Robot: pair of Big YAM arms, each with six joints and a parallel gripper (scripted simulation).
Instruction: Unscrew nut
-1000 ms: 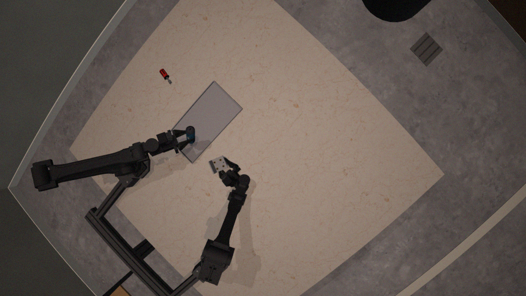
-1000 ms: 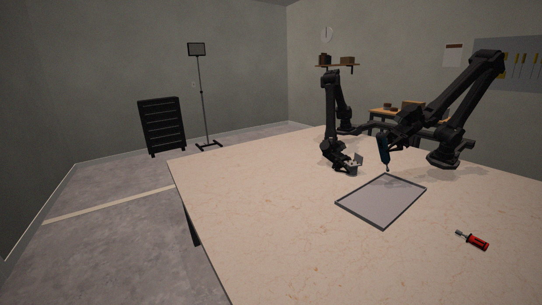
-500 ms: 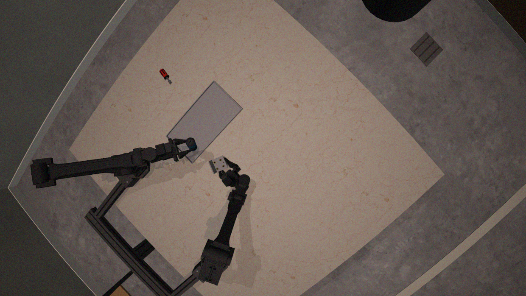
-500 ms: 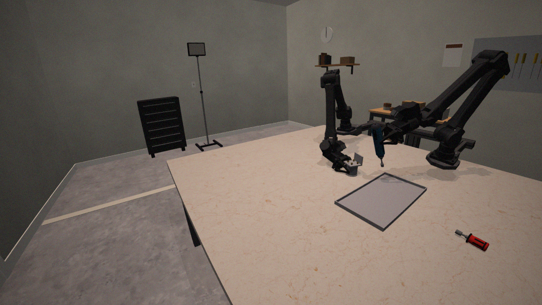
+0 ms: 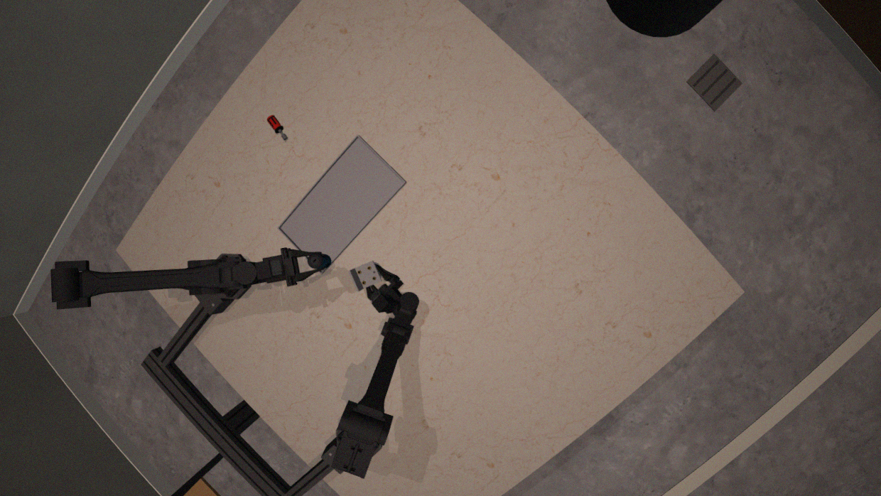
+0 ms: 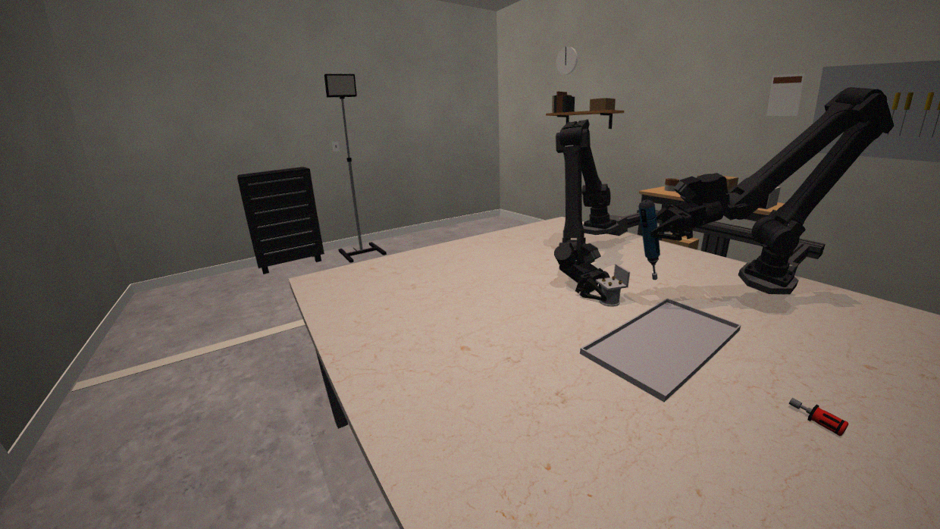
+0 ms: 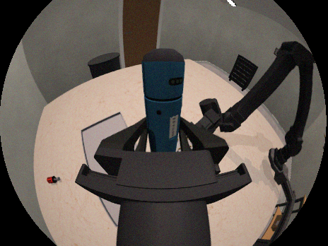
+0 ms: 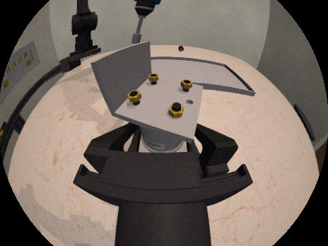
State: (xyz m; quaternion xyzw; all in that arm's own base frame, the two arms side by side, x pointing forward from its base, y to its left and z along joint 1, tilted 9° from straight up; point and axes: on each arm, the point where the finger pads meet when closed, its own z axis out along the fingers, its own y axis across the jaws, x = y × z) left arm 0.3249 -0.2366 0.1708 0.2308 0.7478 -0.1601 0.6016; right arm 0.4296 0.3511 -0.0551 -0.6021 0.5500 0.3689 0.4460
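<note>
My right hand is 10 mm below the joint module. Round my right hand: flat grey tray: 240 mm to the left, 50 mm ahead, 20 mm below; then red-handled screwdriver: 580 mm to the left, 50 mm ahead, 10 mm below; then grey bracket: 50 mm above.
</note>
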